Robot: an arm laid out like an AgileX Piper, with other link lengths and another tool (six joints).
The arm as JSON. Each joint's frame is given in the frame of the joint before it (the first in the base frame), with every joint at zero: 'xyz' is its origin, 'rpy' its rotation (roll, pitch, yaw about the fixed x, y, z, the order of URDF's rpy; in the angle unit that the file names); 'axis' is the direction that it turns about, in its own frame. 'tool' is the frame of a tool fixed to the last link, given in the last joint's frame.
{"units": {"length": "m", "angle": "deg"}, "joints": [
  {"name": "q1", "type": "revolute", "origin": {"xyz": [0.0, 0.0, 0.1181], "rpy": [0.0, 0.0, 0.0]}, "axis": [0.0, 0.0, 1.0]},
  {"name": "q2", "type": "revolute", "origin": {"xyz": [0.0, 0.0, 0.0], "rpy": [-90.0, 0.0, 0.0]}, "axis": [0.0, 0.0, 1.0]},
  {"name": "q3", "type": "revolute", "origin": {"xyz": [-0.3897, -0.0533, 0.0], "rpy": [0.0, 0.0, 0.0]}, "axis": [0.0, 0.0, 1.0]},
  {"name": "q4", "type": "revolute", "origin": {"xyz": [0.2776, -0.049, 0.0], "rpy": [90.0, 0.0, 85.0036]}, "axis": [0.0, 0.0, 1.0]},
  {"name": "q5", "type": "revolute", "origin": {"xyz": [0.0, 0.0, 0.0], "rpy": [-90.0, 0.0, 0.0]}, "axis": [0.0, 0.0, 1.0]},
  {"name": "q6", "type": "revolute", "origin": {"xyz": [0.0, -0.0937, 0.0], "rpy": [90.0, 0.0, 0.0]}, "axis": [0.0, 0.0, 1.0]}
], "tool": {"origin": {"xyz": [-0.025, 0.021, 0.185], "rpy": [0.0, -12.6, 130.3]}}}
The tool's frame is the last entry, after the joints.
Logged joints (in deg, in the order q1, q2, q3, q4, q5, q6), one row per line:
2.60, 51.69, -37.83, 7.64, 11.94, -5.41
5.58, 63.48, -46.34, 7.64, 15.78, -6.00
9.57, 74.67, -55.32, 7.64, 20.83, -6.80
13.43, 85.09, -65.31, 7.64, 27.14, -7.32
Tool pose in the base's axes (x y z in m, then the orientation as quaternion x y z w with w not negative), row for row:
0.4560, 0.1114, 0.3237, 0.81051, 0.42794, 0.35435, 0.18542
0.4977, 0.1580, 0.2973, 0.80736, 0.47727, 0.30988, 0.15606
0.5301, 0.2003, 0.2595, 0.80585, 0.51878, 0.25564, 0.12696
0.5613, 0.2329, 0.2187, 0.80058, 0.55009, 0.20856, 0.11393
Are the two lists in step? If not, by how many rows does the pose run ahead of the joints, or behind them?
The pose runs 2 rows ahead of the joints: the pose in row i belongs to the joints in row i + 2.
